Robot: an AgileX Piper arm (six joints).
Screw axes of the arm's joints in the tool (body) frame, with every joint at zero. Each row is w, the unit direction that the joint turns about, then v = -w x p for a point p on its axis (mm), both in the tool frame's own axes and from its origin. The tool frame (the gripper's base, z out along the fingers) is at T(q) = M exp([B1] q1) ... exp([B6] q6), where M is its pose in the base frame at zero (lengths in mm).
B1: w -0.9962 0 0.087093 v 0.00 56.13 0.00
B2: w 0 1 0 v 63.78 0.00 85.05
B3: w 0 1 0 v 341.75 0.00 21.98
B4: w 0 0 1 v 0.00 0.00 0.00
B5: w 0 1 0 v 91.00 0.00 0.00
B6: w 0 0 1 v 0.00 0.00 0.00
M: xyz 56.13 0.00 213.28 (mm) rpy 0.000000 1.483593 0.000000 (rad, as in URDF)
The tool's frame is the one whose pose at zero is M.
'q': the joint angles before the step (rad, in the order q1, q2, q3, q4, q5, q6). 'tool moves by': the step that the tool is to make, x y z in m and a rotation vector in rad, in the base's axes. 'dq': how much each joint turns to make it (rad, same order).
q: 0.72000, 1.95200, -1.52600, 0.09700, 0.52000, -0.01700
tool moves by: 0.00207, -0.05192, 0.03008, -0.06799, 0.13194, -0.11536
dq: -0.10101, -0.10101, 0.00000, -0.00699, 0.24501, 0.04799
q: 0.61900, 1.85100, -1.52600, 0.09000, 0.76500, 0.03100
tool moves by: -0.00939, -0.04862, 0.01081, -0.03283, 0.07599, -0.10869
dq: -0.09102, -0.10899, 0.09498, -0.00398, 0.09401, 0.03097
